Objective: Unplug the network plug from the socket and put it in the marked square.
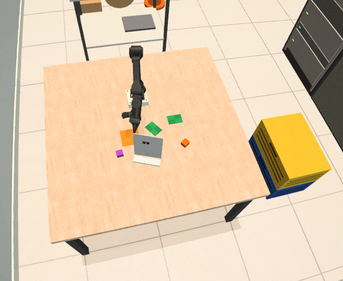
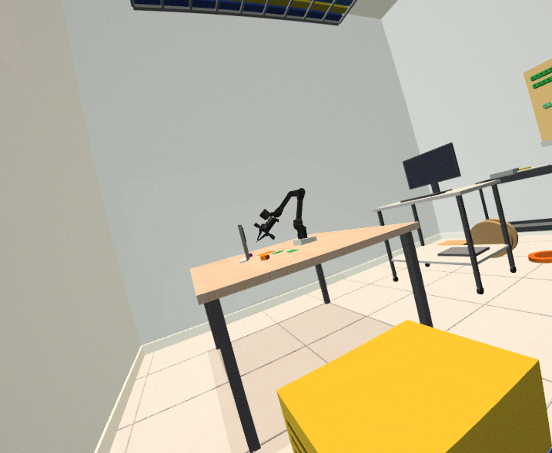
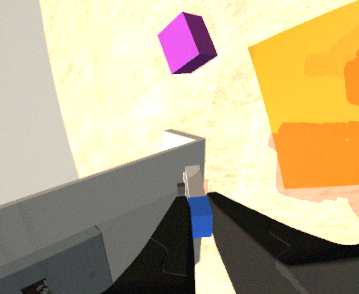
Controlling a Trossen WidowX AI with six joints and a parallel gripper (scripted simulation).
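Now: the orange square 4 cm behind my gripper tip, 2 cm to the right of it and 11 cm below it. Also, from my gripper tip: network plug right at my gripper tip; grey upright panel 12 cm ahead, 6 cm to the left.
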